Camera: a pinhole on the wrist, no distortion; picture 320 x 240 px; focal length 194.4 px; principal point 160.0 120.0 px. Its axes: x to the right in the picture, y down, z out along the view. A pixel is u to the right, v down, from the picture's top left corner.
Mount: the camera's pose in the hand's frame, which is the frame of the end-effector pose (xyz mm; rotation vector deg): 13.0 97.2 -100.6 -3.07 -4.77 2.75
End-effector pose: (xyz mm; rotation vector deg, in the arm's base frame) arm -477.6 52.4 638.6 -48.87 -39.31 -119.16
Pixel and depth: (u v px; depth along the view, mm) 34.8 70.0 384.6
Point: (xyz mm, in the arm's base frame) -257.0 353.1 611.0
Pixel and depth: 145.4 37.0 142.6
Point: -424.4 61.9 668.9
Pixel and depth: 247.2 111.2 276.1
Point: -384.0 71.9 860.0
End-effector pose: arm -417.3 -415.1 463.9 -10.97 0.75 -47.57
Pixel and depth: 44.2 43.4 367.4
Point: -578.9 -230.7 707.0
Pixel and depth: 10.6 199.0 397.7
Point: -426.2 45.3 653.6
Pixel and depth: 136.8 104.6 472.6
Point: -381.0 -241.6 805.4
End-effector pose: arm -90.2 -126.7 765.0 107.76 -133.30 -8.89
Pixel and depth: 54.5 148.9 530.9
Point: -276.8 223.5 388.4
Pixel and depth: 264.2 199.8 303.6
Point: -392.7 -217.9 609.4
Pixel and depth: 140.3 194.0 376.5
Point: -371.9 -13.6 547.3
